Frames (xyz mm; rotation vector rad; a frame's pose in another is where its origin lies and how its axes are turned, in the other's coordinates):
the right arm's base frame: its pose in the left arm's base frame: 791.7 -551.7 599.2 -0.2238 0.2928 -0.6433
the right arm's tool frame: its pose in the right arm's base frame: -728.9 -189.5 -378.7 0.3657 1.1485 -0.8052
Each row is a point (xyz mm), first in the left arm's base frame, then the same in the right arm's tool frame.
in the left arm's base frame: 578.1 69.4 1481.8
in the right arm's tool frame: -1204.0 40.4 289.2
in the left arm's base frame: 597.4 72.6 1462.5
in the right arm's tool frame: -1197.9 66.6 283.7
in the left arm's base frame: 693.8 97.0 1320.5
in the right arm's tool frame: -1136.7 219.7 230.0
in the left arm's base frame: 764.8 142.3 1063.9
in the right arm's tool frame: -987.5 405.3 102.6
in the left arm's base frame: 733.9 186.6 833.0
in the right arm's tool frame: -819.2 489.0 -41.9
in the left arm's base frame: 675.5 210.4 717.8
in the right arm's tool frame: -719.8 493.1 -127.6
